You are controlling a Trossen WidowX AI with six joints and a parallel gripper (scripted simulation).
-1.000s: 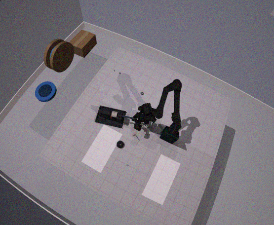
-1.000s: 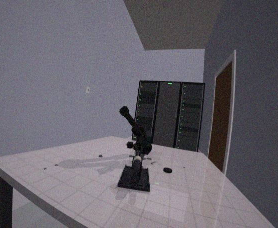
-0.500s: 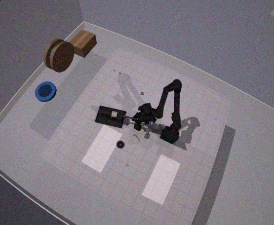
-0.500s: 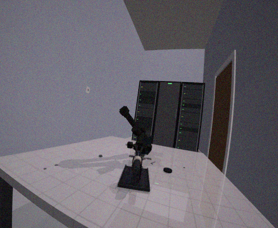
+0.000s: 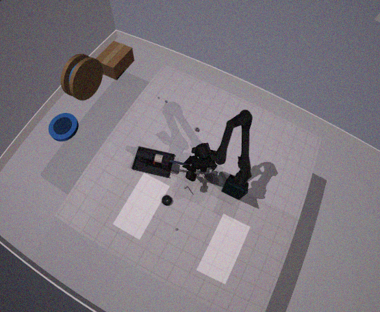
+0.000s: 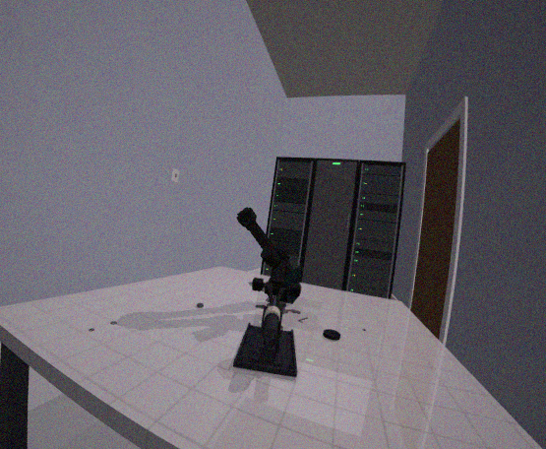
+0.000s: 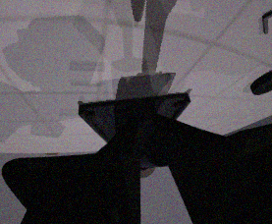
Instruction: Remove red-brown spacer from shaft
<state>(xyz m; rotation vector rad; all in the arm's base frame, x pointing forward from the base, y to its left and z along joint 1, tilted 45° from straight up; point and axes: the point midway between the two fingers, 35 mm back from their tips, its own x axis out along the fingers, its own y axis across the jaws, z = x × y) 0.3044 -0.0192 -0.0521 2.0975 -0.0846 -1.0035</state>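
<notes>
Now: gripper tip 6 cm short of the grey shaft, 2 cm to the right of it and 2 cm below it. From my gripper tip the other things lie so: dark fixture plate: 18 cm ahead, 5 cm to the left, 1 cm below; red-brown spacer: 16 cm ahead, 4 cm to the left, 3 cm below; bent key: 9 cm behind, 10 cm to the left, 5 cm below.
</notes>
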